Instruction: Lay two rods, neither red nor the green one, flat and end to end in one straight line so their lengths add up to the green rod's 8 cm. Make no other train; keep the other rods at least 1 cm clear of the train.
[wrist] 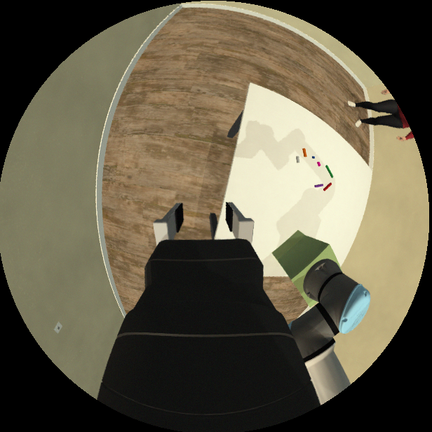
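The green rod [329,171] lies on the white table towards its right side. The red rod [327,186] lies just below it, slanted. The purple rod [319,185] lies beside the red rod's left end, with a small gap. A small magenta rod [319,164] and a tiny blue rod [313,157] lie up and left of the green rod. An orange rod [304,152] and a light grey rod [297,159] lie further left, side by side and apart. My gripper [204,211] is open and empty, high up and far to the left of the rods, near the table's left edge.
The white table [265,200] carries soft shadows of the arm. A green block-shaped base [300,250] stands at the table's lower edge, beside the arm's own grey and blue joints [355,309]. A person [382,114] stands beyond the table at the far right. Wooden floor [160,125] lies left of the table.
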